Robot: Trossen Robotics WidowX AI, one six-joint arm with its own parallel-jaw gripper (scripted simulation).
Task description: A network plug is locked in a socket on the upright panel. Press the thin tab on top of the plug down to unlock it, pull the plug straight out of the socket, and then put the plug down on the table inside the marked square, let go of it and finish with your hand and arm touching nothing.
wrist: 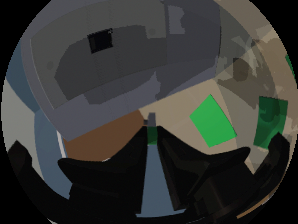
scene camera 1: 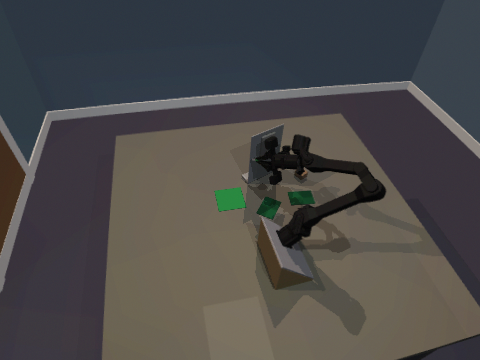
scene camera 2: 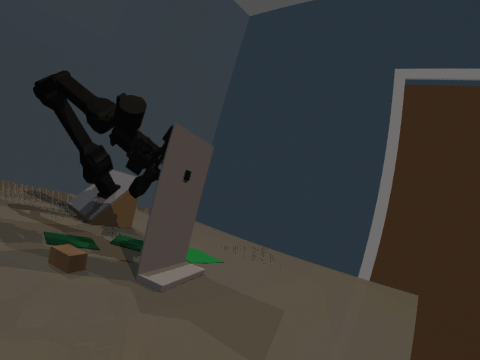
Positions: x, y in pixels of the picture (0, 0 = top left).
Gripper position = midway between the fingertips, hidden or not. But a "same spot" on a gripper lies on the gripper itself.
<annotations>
my gripper: wrist; scene camera 1 256, 159; scene camera 2
same spot on my gripper: (scene camera 2: 152, 174) = (wrist: 226, 177)
</annotations>
